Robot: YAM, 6 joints.
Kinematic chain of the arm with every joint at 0, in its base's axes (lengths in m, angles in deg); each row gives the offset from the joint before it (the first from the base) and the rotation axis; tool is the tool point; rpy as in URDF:
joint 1: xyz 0 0 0.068 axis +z
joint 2: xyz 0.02 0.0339 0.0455 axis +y
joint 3: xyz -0.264 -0.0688 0 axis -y
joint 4: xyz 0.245 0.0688 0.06 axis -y
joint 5: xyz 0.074 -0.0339 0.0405 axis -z
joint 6: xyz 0.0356 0 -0.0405 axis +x
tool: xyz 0 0 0 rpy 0 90 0
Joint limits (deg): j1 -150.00..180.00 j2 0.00..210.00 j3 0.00..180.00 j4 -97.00..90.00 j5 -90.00..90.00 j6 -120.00..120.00
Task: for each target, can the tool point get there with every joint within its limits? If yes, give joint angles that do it. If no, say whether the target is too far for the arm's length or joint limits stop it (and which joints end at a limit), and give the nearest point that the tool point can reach.
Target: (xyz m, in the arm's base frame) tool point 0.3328 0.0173 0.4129
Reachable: yes | joints 2.39 79.90 72.48 13.51 -5.56 17.84
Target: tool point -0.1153 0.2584 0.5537
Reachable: yes | joints 120.47 84.03 96.88 32.84 62.71 -63.45
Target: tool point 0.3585 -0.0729 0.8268
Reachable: no: too far | nearest point 0.2872 -0.0584 0.6766 | short by 0.167 m
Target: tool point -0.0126 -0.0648 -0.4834
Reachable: no: joint limits stop it (at a limit: joint 2) | nearest point -0.0222 -0.1142 -0.3553 | short by 0.138 m
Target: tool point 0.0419 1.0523 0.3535
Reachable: no: too far | nearest point 0.0250 0.6291 0.2551 | short by 0.435 m
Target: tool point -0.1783 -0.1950 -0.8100
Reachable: no: too far | nearest point -0.1726 -0.1888 -0.3803 | short by 0.430 m
